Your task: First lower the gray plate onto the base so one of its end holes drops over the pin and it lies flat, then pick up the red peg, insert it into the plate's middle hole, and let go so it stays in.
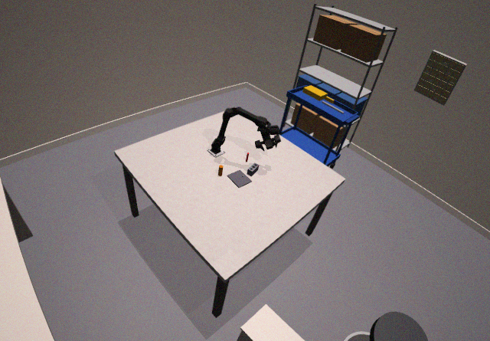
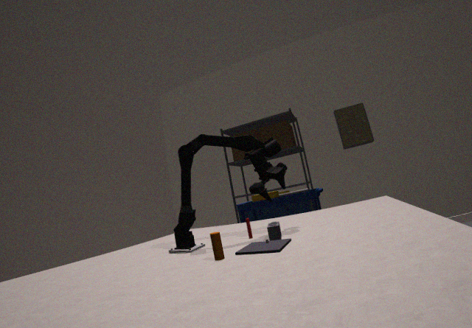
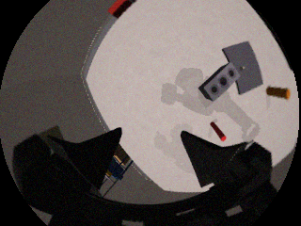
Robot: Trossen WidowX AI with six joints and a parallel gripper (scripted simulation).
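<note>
My gripper tip is 160 mm to the left of the gray plate, 110 mm above it and 20 mm past it. From my gripper tip the other things lie so: dark base: 270 mm to the right, 140 mm below, 30 mm behind; red peg: 130 mm behind, 110 mm below, 90 mm to the right; orange cylinder: 360 mm to the right, 160 mm behind, 110 mm below.
</note>
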